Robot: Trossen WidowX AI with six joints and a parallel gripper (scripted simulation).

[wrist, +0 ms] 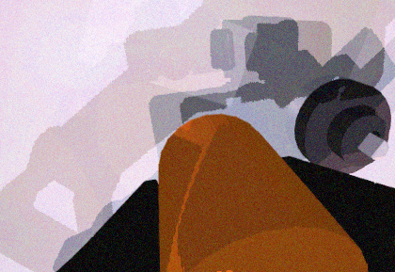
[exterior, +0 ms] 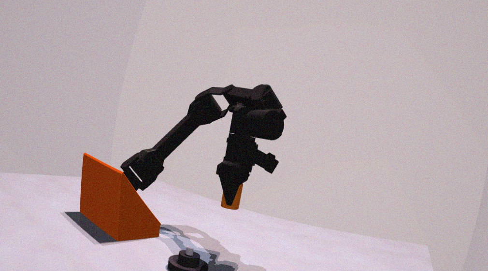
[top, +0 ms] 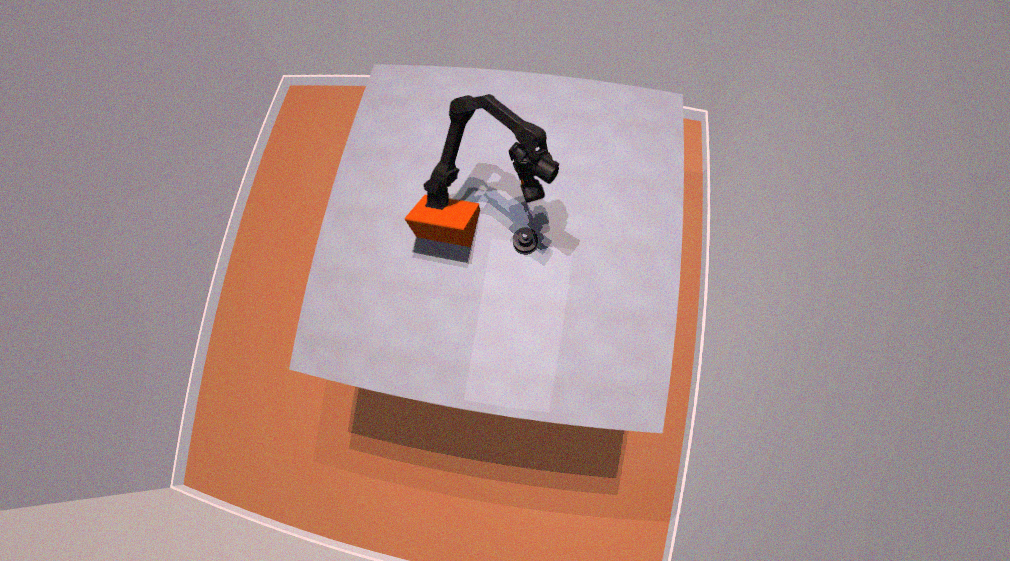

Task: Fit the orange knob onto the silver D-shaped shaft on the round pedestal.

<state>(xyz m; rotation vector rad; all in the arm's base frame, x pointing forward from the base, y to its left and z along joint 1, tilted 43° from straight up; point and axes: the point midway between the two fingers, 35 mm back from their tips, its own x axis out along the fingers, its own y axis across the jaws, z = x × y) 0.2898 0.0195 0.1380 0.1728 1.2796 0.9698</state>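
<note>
My gripper tip is 20 mm short of the round pedestal, 140 mm to the left of it and 110 mm above it. Also, from my gripper tip: orange knob: 30 mm above.
</note>
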